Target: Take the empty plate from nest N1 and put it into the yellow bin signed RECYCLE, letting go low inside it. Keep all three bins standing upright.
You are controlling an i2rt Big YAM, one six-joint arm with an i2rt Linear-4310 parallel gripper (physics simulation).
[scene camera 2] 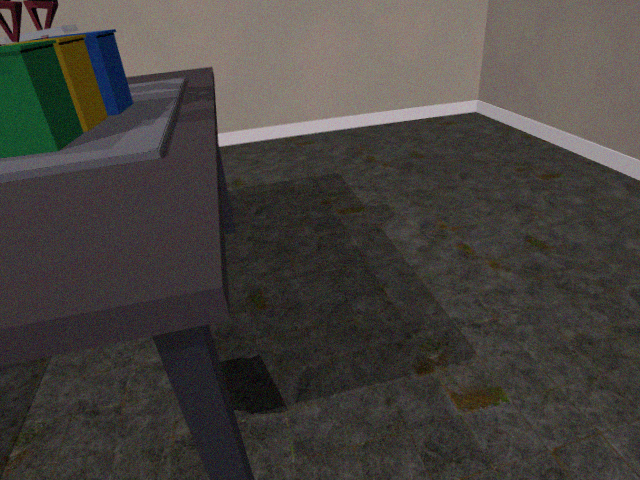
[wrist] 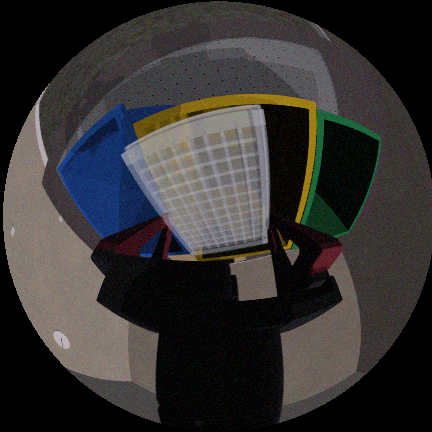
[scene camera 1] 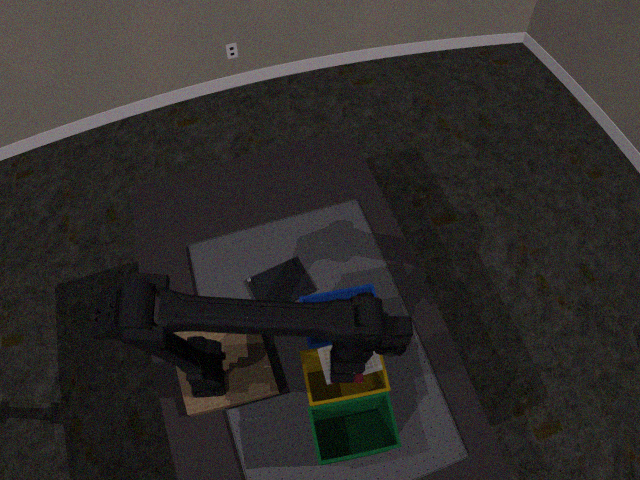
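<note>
My gripper is shut on the clear, gridded plate, with its red fingers at opposite sides. The plate is over the yellow bin, close to rim height. In the wrist view its left part overlaps the wall shared with the blue bin, and the yellow bin's dark inside shows to its right. Whether its underside is below the rim cannot be told. All three bins stand upright. The RECYCLE sign and the N1 label cannot be read.
The blue bin and the green bin flank the yellow one closely. A dark square pad lies behind the arm on the grey mat. A wooden board is near the arm's base.
</note>
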